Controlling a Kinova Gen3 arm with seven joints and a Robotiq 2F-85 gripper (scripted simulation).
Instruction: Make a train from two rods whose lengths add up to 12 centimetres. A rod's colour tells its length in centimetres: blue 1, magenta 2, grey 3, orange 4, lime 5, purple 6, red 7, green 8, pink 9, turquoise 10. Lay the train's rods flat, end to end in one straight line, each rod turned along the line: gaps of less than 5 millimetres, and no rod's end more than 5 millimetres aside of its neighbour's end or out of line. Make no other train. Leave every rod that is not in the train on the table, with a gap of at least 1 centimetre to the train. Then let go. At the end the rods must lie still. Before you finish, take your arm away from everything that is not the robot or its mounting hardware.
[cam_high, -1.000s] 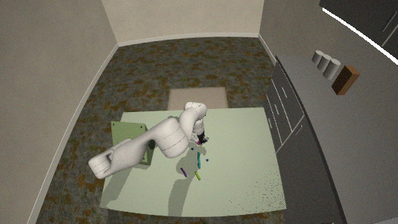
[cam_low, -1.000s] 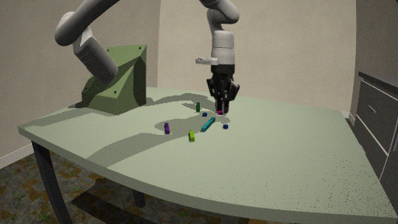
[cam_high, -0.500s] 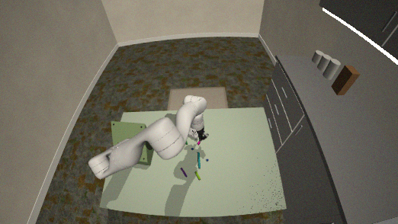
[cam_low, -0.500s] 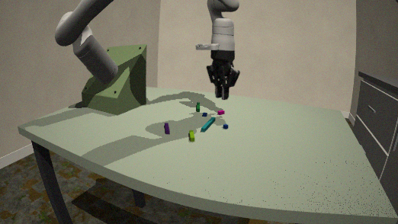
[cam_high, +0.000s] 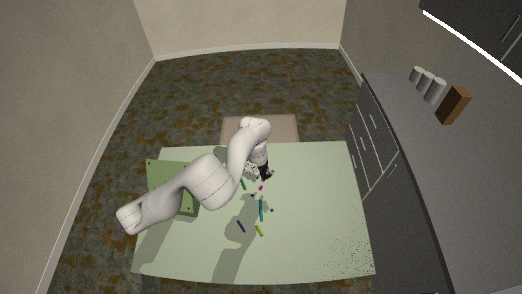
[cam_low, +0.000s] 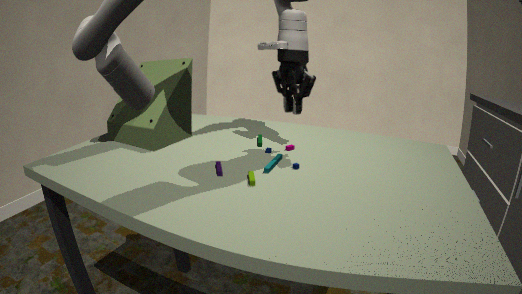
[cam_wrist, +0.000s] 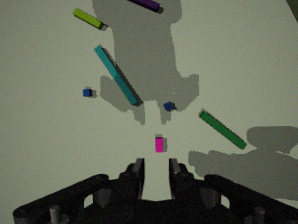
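The turquoise rod lies 12 cm to the right of my hand and 10 cm below it. From my hand the other things lie so: magenta rod 10 cm below; purple rod 20 cm to the right, 10 cm below, 8 cm behind; green rod 10 cm below, 9 cm behind, 3 cm to the left.
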